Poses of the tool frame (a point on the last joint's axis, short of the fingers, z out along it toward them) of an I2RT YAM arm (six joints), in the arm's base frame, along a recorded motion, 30 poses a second.
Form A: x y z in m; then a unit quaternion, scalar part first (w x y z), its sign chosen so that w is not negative.
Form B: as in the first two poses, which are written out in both.
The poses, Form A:
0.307 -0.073 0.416 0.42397 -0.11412 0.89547 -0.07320
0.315 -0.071 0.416 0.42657 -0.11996 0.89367 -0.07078
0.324 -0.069 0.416 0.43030 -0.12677 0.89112 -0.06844
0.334 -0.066 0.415 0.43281 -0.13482 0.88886 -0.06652
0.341 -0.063 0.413 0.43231 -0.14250 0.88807 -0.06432
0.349 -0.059 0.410 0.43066 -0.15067 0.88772 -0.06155
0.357 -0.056 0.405 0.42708 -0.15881 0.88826 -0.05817
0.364 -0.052 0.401 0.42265 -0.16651 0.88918 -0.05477
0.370 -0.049 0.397 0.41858 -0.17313 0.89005 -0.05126
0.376 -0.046 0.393 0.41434 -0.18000 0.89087 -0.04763
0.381 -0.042 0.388 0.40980 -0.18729 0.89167 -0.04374
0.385 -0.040 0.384 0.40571 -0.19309 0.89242 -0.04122
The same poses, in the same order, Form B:
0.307 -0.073 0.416 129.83 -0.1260 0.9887 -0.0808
0.315 -0.071 0.416 129.50 -0.1326 0.9881 -0.0783
0.324 -0.069 0.416 129.03 -0.1404 0.9872 -0.0758
0.334 -0.066 0.415 128.71 -0.1496 0.9860 -0.0738
0.341 -0.063 0.413 128.77 -0.1580 0.9849 -0.0713
0.349 -0.059 0.410 128.98 -0.1669 0.9836 -0.0682
0.357 -0.056 0.405 129.44 -0.1756 0.9824 -0.0643
0.364 -0.052 0.401 130.00 -0.1837 0.9811 -0.0604
0.370 -0.049 0.397 130.51 -0.1906 0.9800 -0.0564
0.376 -0.046 0.393 131.04 -0.1978 0.9788 -0.0523
0.381 -0.042 0.388 131.62 -0.2053 0.9775 -0.0480
0.385 -0.040 0.384 132.13 -0.2113 0.9764 -0.0451

